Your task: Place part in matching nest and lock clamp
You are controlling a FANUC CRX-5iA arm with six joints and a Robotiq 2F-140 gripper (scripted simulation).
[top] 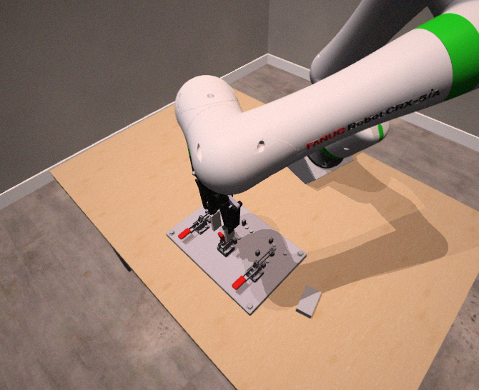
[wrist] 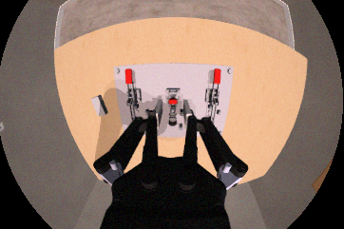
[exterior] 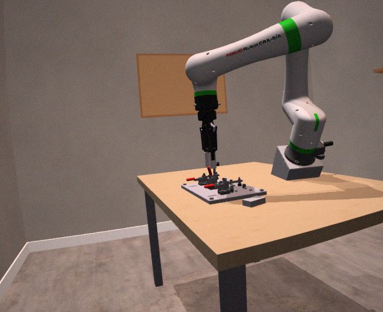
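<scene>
My hand is 80 mm past the grey part, 250 mm to the right of it and 120 mm above it. Round my hand: grey fixture plate 30 mm behind, 130 mm below; then clamp 20 mm behind, 110 mm to the left, 90 mm below.
</scene>
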